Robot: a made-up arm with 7 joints.
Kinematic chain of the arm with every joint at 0, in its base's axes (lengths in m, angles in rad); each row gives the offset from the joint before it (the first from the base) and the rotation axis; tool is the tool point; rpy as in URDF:
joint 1: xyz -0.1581 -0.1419 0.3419 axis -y
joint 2: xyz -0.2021 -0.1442 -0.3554 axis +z
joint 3: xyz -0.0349 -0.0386 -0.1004 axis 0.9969 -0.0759 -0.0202
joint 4: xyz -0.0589 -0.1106 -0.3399 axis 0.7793 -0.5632 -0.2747
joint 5: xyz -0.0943 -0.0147 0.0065 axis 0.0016 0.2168 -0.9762
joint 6: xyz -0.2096 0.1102 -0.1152 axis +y
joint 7: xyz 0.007 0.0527 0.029 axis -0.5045 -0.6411 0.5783
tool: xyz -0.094 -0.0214 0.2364 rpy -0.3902 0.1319 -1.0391
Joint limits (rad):
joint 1: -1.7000..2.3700
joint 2: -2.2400..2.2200
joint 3: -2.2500..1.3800
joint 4: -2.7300..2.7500
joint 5: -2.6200..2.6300
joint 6: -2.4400..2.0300
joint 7: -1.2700..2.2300
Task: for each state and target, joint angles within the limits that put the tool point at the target. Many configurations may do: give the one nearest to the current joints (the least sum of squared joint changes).
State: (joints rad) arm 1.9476 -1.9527 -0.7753 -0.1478 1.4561 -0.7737 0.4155
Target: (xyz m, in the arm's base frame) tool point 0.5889 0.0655 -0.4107
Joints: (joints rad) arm 1.2561 -1.8686 -1.2202 -0.4064 1.4228 -0.9181 0.5070
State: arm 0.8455 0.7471 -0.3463 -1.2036 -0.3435 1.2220 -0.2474
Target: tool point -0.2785 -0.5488 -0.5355
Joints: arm 0.2480 0.4883 -0.1624 -1.1669 -0.3897 1.5355 -0.2389
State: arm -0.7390 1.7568 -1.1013 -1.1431 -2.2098 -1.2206 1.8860
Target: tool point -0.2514 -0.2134 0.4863
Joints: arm -0.5298 1.8225 -1.7123 -1.6136 -1.7356 -0.9988 1.6976
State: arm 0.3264 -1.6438 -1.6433 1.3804 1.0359 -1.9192 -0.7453
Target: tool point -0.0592 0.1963 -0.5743
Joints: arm 0.5770 -1.8285 -1.5483 1.1704 0.6264 -1.9168 -0.7721
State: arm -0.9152 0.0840 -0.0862 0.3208 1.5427 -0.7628 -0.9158
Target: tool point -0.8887 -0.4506 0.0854
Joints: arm -0.5946 0.5540 -0.3698 0.4249 1.1286 -0.5609 -1.2146
